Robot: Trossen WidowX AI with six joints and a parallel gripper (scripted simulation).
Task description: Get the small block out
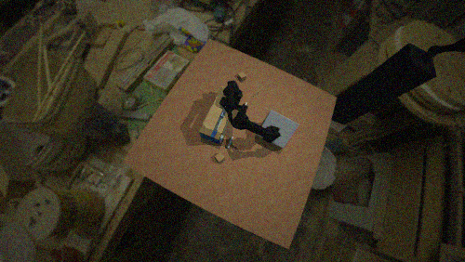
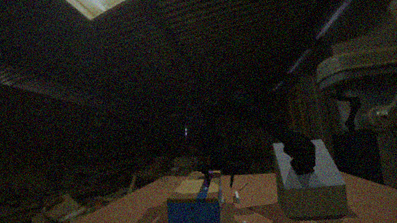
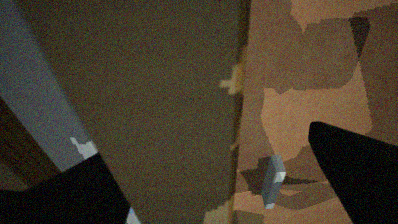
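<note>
The box is 4 cm ahead of my gripper tip, 4 cm to the left of it and 3 cm below it. Round my gripper tip: small blue block: 5 cm ahead, 4 cm to the left.
</note>
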